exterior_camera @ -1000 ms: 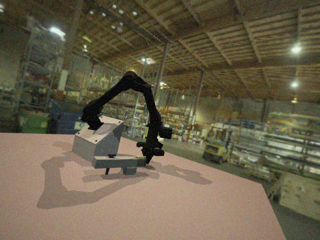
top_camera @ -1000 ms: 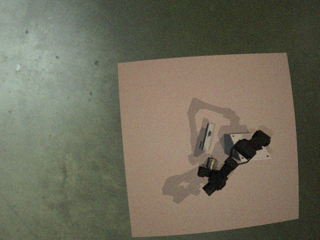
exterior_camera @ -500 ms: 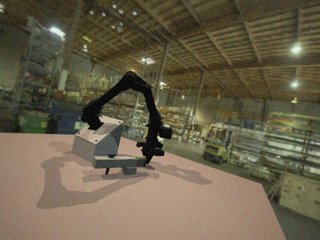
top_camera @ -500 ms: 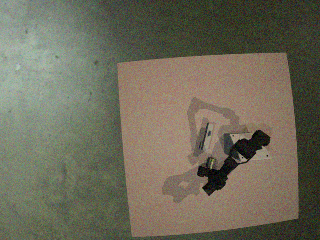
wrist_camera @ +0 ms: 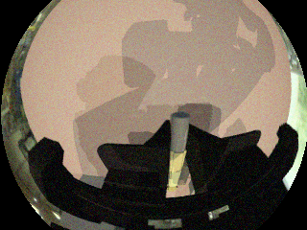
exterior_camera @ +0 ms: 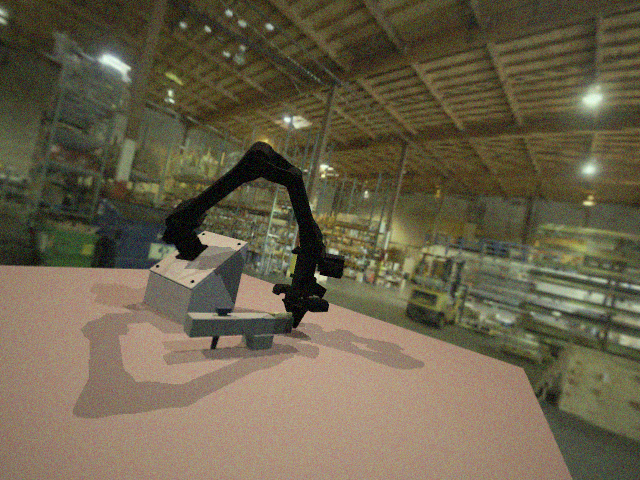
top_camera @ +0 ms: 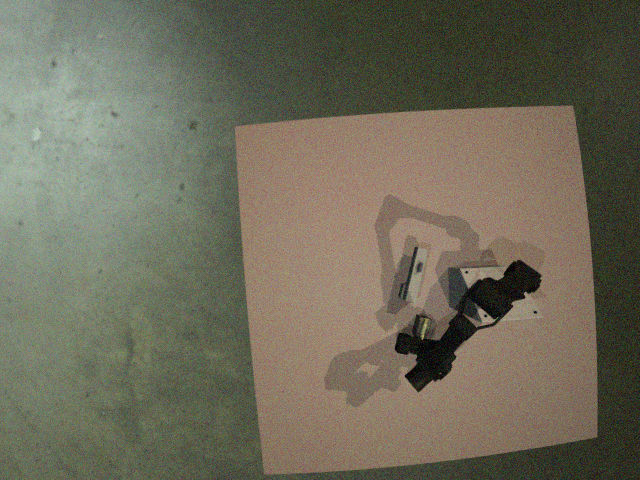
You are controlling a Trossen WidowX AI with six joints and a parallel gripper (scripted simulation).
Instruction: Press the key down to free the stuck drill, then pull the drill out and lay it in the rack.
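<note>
Now: gripper tip 20 mm past the drill, 40 mm to the left of it and 40 mm below it. From my gripper tip the other things lie so: dark key: 30 mm behind, 260 mm to the right, 40 mm above; grey rack: 20 mm behind, 50 mm to the right, 10 mm above.
</note>
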